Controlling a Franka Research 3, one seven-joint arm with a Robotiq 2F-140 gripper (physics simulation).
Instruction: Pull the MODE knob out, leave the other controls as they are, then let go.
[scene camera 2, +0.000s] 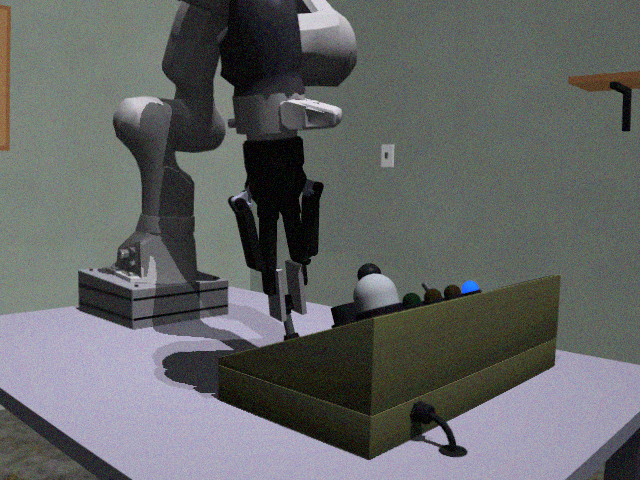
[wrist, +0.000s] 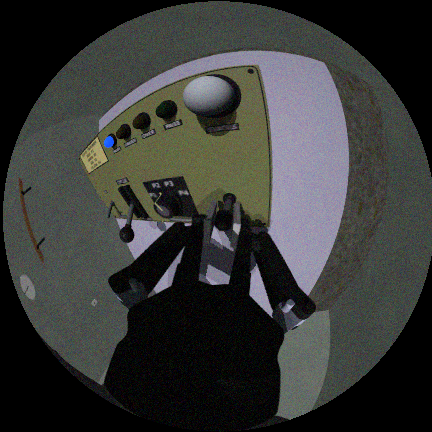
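Observation:
The MODE knob (scene camera 2: 288, 303) (wrist: 224, 219) is a dark knob between the finger pads; its label is hidden. Its grey shaft (scene camera 2: 290, 325) shows between the knob and a dark collar (scene camera 2: 291, 336) at the panel, so the knob stands out from the panel. My gripper (scene camera 2: 288, 311) (wrist: 224, 210) points down, shut on this knob. The olive control box (scene camera 2: 460, 330) (wrist: 240, 160) carries the other controls: a rotary selector (wrist: 163, 206) with a pale pointer, a slotted lever with a ball end (wrist: 127, 234), and a small toggle (wrist: 112, 209).
A large white dome (scene camera 2: 376, 291) (wrist: 207, 95) stands on the panel beside a row of lamps. The end lamp (scene camera 2: 469, 287) (wrist: 109, 142) glows blue. A black cable (scene camera 2: 444, 426) leaves the box's back. The box stands on the pale table (scene camera 2: 103, 392) (wrist: 310, 150).

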